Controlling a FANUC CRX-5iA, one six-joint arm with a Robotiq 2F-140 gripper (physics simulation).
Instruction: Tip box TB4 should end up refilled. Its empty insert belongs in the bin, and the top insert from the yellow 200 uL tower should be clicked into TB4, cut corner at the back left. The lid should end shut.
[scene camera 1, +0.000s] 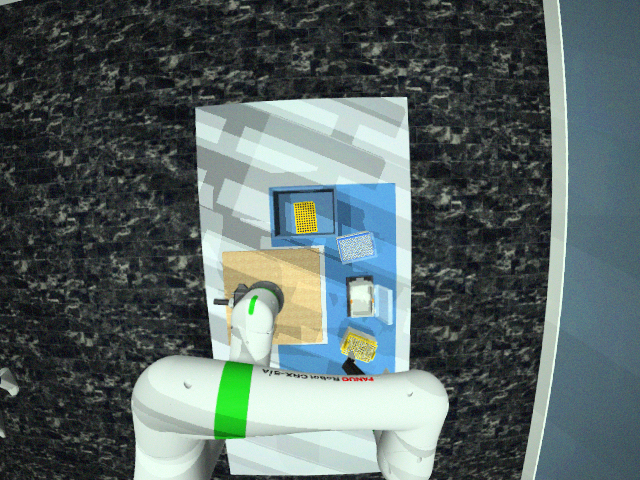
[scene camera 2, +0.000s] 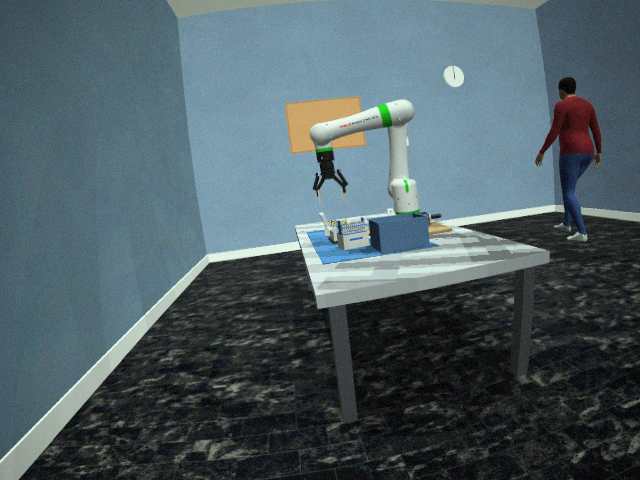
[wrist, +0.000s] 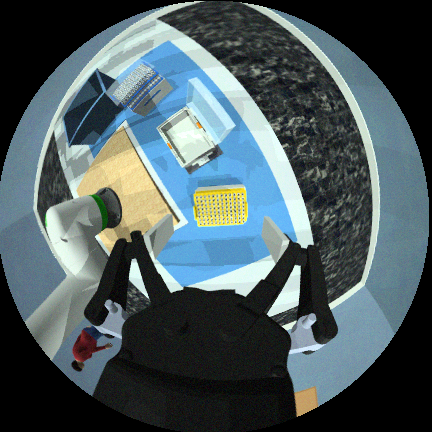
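Tip box TB4 (scene camera 1: 360, 298) (wrist: 186, 140) stands on the blue mat with its pale interior showing and no insert in it. Its clear lid (scene camera 1: 383, 304) (wrist: 210, 110) stands open on the table-edge side. The empty yellow insert (scene camera 1: 305, 217) lies in the blue bin (scene camera 1: 334, 211) (scene camera 2: 399, 233). The yellow 200 uL tower (scene camera 1: 359, 346) (wrist: 220, 207) stands beside TB4, with a yellow insert on top. My gripper (scene camera 2: 331, 196) (wrist: 217, 224) is open and empty, raised above the tower, with its fingertips spread wider than the insert. In scene camera 1 the arm hides most of the gripper.
A blue-trimmed tip tower (scene camera 1: 356, 246) (scene camera 2: 353, 237) (wrist: 142, 87) stands between the bin and TB4. The arm base is on a wooden board (scene camera 1: 299, 268) (wrist: 135, 185) beside the blue mat (scene camera 1: 372, 201). A person (scene camera 2: 574, 126) is in the room beyond the table.
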